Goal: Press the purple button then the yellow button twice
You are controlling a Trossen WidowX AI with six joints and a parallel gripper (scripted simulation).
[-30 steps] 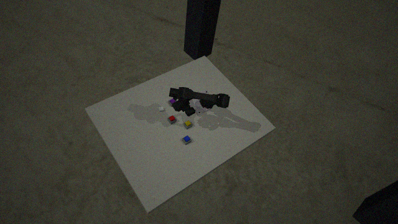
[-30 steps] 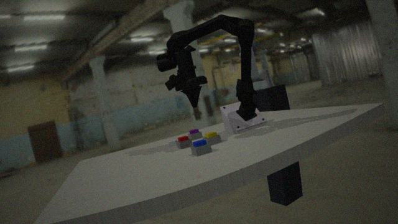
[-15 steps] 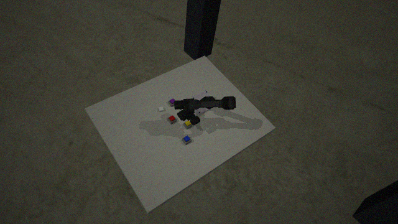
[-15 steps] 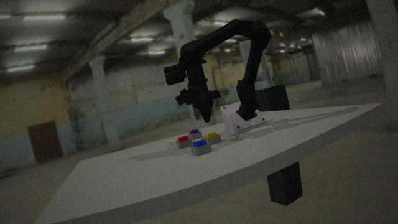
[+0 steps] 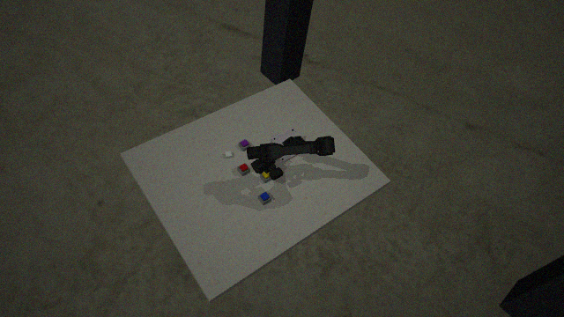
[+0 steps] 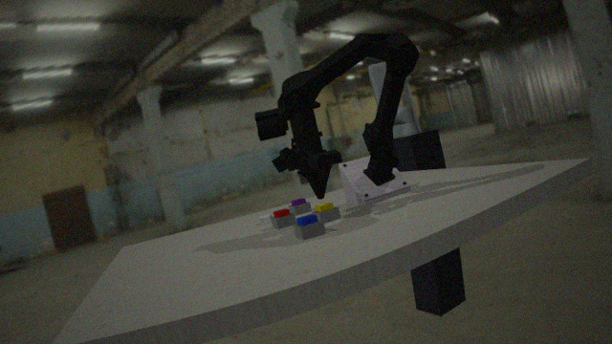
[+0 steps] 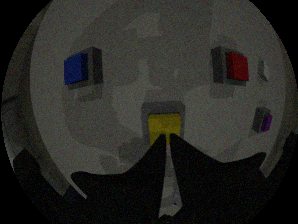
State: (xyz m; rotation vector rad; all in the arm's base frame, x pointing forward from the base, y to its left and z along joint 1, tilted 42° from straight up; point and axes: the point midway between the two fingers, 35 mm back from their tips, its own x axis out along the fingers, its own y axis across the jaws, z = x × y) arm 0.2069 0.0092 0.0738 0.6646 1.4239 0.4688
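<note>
The yellow button lies 2 cm below my gripper tip. The rest, counted from my gripper tip: purple button 4 cm behind, 22 cm to the right, 2 cm below; then blue button 9 cm ahead, 9 cm to the left, 2 cm below; then red button 6 cm ahead, 10 cm to the right, 2 cm below.
</note>
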